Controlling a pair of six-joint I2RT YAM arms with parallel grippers.
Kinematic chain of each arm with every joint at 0, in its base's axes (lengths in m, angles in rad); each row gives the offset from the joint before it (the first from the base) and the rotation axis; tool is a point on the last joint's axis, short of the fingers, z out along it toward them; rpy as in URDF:
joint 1: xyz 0 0 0.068 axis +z
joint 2: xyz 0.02 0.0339 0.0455 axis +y
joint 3: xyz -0.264 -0.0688 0 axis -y
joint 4: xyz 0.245 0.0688 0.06 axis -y
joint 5: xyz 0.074 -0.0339 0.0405 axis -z
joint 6: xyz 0.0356 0 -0.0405 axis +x
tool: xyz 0 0 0 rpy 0 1.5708 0
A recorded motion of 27 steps. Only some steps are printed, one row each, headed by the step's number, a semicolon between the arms.
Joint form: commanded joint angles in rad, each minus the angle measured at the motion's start. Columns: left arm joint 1, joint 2, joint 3, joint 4, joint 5, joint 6; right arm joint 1, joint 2, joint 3, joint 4, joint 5, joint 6.
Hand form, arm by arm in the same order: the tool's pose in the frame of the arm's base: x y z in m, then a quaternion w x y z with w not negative. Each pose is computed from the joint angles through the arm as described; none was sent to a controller.
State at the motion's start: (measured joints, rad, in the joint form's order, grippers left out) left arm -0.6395 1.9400 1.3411 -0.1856 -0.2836 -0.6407; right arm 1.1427 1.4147 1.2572 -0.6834 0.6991 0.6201
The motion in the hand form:
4: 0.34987 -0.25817 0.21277 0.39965 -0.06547 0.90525 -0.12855; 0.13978 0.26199 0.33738 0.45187 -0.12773 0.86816 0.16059
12: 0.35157 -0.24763 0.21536 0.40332 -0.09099 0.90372 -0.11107; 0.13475 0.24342 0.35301 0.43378 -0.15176 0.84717 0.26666
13: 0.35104 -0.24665 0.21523 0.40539 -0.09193 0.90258 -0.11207; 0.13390 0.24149 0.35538 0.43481 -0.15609 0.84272 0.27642
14: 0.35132 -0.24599 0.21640 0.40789 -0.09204 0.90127 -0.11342; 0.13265 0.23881 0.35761 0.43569 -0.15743 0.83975 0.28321
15: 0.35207 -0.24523 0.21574 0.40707 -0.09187 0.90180 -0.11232; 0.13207 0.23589 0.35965 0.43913 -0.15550 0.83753 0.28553
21: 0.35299 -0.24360 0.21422 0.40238 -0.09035 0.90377 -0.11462; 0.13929 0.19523 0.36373 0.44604 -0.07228 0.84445 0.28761
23: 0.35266 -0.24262 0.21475 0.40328 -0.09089 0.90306 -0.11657; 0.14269 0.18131 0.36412 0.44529 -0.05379 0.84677 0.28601
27: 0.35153 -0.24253 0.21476 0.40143 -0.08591 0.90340 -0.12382; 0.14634 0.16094 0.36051 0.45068 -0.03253 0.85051 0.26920
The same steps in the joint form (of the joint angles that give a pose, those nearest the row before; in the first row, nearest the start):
4: -0.0218 -0.0029 0.0592 -0.0276 -0.0340 -0.0258; -0.0005 -0.0545 -0.0121 0.1183 -0.1611 -0.0318
12: -0.0029 -0.0189 0.0516 -0.0517 -0.0706 -0.0502; -0.0361 -0.1642 -0.0727 0.2155 -0.3695 -0.0572
13: -0.0018 -0.0234 0.0433 -0.0425 -0.0716 -0.0500; -0.0386 -0.1760 -0.0774 0.2270 -0.3874 -0.0650
14: -0.0002 -0.0265 0.0417 -0.0371 -0.0714 -0.0475; -0.0403 -0.1892 -0.0816 0.2308 -0.3978 -0.0674
15: 0.0024 -0.0247 0.0420 -0.0380 -0.0701 -0.0455; -0.0432 -0.2011 -0.0848 0.2324 -0.3974 -0.0691
21: 0.0078 -0.0233 0.0397 -0.0391 -0.0561 -0.0435; -0.1474 -0.3169 -0.1406 0.1895 -0.3969 0.0191
23: 0.0094 -0.0278 0.0345 -0.0340 -0.0536 -0.0435; -0.1961 -0.3511 -0.1551 0.1697 -0.4196 0.0284
27: 0.0093 -0.0331 0.0259 -0.0246 -0.0368 -0.0388; -0.2667 -0.4023 -0.1892 0.1439 -0.4324 0.0178

